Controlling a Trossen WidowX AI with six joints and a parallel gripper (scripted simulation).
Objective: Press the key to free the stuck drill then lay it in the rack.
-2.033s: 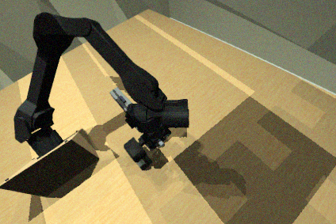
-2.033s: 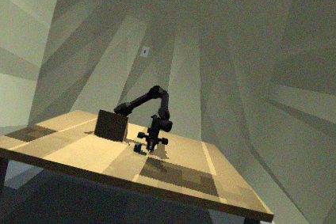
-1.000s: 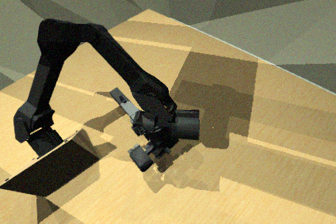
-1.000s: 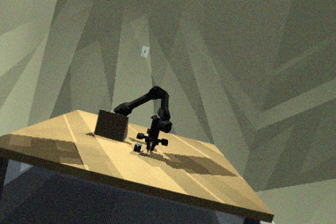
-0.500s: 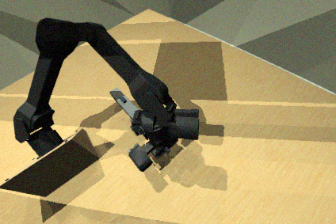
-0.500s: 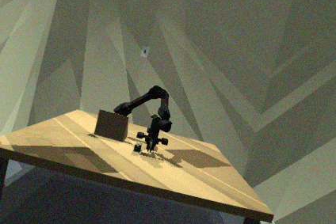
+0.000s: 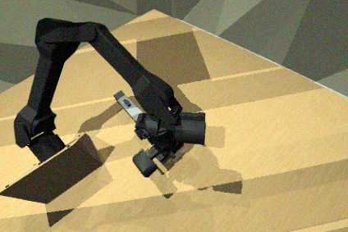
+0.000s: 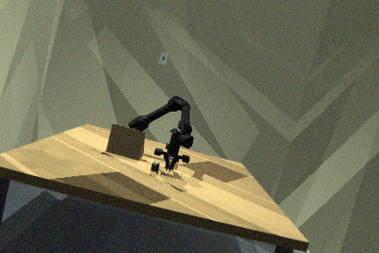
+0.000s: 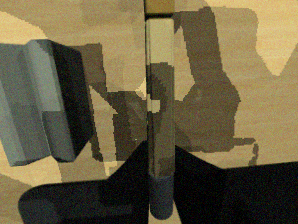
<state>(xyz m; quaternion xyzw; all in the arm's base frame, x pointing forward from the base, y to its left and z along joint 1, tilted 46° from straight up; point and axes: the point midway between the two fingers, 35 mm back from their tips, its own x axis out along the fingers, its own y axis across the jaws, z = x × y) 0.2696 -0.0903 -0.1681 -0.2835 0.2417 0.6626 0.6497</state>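
Right now my gripper tip is 40 mm to the right of the drill and 40 mm below it. The rest, counted from my gripper tip: grey holder block: 200 mm to the left, 20 mm above, 10 mm behind; key: 230 mm to the left, 30 mm above, 10 mm behind; rack: 70 mm behind, 30 mm to the left.
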